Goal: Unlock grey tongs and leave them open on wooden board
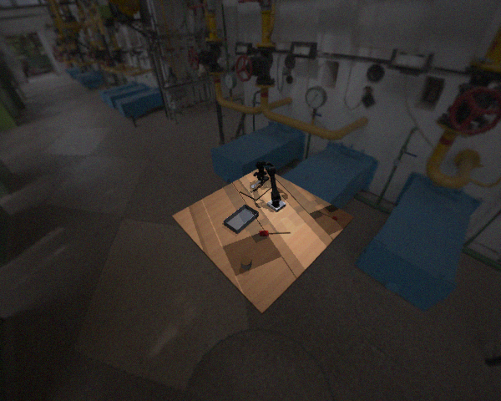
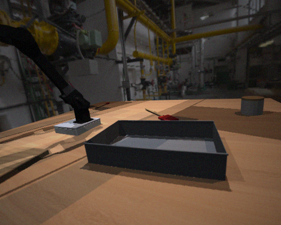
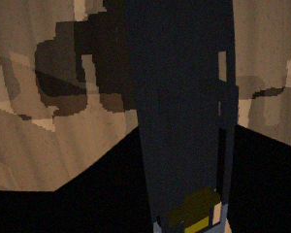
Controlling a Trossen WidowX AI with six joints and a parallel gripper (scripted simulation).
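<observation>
My gripper tip is 10 mm short of the yellow lock piece and 30 mm below it. Round my gripper tip: roasting tin: 490 mm ahead, 320 mm to the left, 20 mm below; red-headed spatula: 370 mm ahead, 620 mm to the left, 40 mm below; wooden board: 60 mm ahead, 10 mm to the left, 40 mm below.
</observation>
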